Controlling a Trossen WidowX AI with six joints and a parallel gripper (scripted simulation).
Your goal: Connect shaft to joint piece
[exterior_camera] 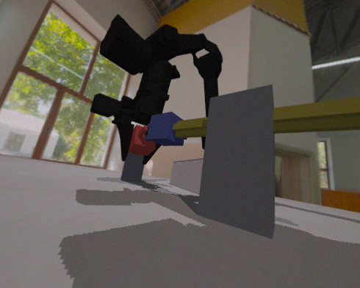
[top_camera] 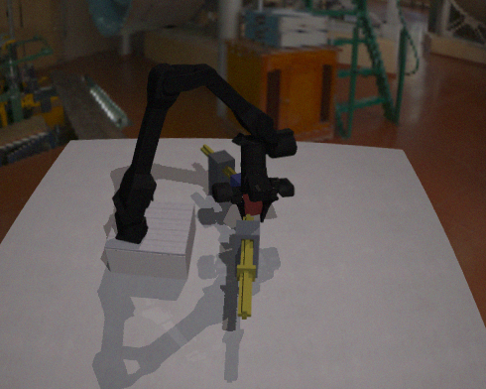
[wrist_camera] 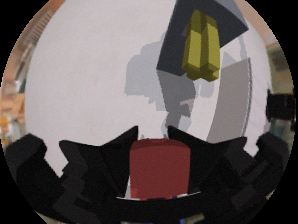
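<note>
My gripper tip is now 40 mm below the red square joint piece, 20 mm to the right of it and 10 mm past it.
</note>
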